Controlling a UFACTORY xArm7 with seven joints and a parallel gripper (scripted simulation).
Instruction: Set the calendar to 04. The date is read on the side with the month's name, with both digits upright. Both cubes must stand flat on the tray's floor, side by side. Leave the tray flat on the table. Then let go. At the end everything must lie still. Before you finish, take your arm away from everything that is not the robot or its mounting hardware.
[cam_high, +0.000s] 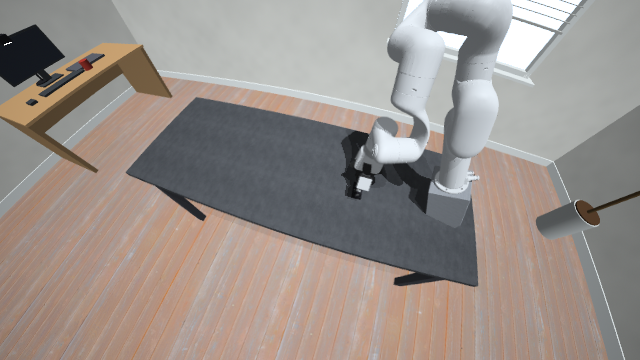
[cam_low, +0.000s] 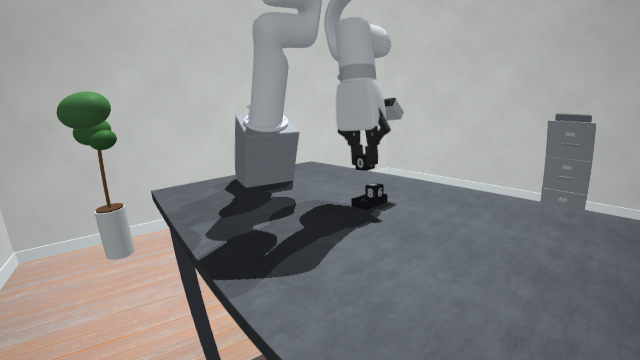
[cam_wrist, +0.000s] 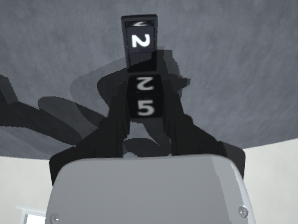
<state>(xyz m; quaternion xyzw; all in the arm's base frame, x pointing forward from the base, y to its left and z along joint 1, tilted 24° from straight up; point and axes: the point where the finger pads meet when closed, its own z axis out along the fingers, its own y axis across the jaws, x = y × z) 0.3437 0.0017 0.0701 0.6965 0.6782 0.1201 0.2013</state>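
The black number cube is 80 mm below my hand and 30 mm to the left of it. Also, from my hand: black calendar tray: 100 mm below, 20 mm to the left.
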